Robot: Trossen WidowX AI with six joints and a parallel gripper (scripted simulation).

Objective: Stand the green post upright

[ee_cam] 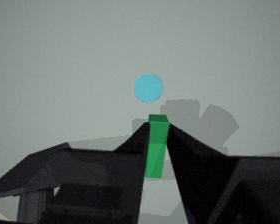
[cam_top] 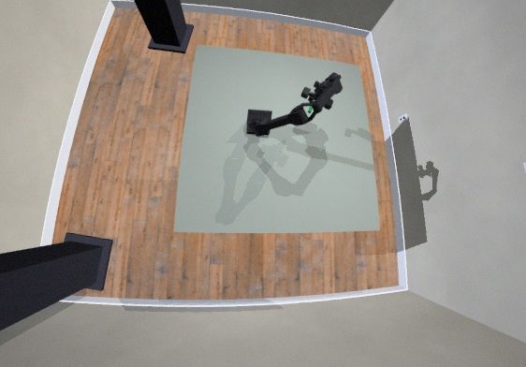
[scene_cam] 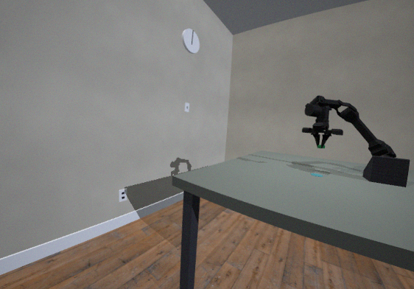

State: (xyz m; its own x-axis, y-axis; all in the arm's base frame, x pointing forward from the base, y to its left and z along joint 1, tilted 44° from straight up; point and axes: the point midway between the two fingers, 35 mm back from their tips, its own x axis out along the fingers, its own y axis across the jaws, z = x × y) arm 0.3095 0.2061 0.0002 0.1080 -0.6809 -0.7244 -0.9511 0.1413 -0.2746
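Right now the cyan circle is 1 cm to the left of my hand and 18 cm below it. From my hand the other things lie so: green post 1 cm behind, 2 cm to the right, 3 cm below.
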